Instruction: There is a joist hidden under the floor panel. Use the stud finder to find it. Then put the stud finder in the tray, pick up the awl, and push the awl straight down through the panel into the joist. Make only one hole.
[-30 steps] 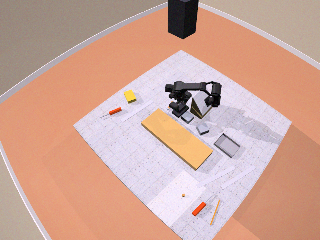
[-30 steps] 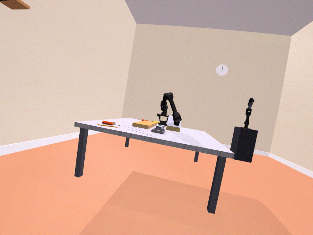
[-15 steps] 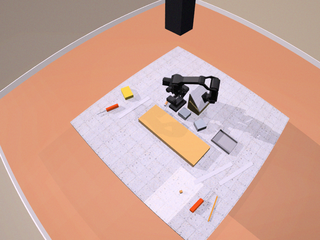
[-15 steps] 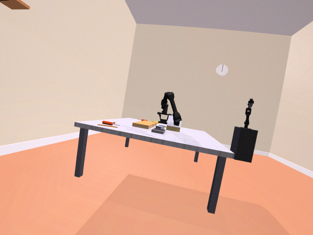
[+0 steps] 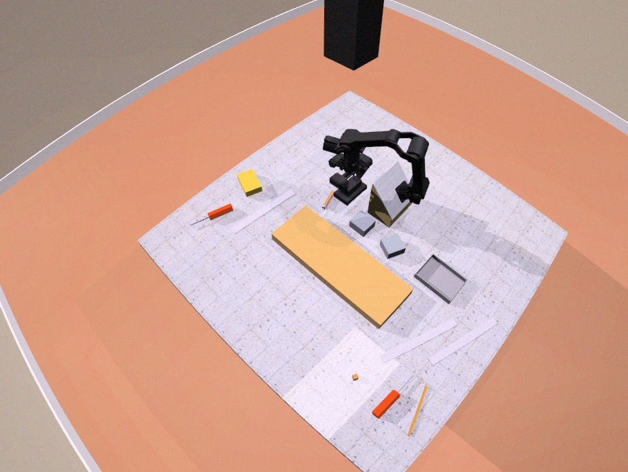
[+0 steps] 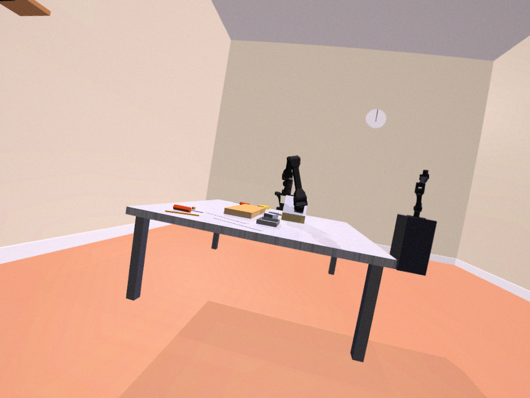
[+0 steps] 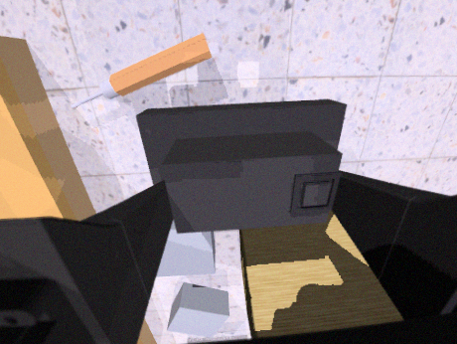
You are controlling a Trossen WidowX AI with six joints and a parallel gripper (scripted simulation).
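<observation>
My gripper tip is now 9 cm short of the awl, 5 cm to the left of it and 8 cm above it. Also, from my gripper tip: stud finder 2 cm behind; then grey tray 4 cm ahead, 48 cm to the left, 7 cm below; then yellow block 22 cm ahead, 35 cm to the right, 7 cm below.
</observation>
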